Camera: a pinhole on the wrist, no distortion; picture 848 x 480 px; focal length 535.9 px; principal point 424.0 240.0 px. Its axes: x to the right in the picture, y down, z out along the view. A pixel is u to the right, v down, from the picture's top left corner.
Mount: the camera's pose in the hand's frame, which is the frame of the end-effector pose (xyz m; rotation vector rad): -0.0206 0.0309 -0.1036 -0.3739 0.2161 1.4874
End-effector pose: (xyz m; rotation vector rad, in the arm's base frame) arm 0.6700 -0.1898 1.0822 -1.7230 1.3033 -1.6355
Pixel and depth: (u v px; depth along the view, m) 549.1 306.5 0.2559
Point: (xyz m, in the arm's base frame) 0.7193 -0.2478 0.8723
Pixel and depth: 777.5 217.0 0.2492
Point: 0.6445 -0.3222 0.8317
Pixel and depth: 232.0 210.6 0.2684
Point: 0.8307 -0.2302 0.9903
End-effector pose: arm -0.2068 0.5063 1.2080 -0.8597 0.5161 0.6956
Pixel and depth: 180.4 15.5 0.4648
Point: -0.0729 0.8938 1.3680
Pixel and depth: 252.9 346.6 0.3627
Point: -0.3053 0.7076 1.4130
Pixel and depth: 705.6 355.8 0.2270
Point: -0.4192 0.6311 1.1776
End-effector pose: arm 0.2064 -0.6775 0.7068 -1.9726 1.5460 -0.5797
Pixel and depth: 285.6 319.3 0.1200
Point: 0.1702 -0.6335 0.6631
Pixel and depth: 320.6 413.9 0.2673
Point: 0.2094 -0.5376 0.5361
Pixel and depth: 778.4 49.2 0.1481
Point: 0.0877 -0.7337 0.5885
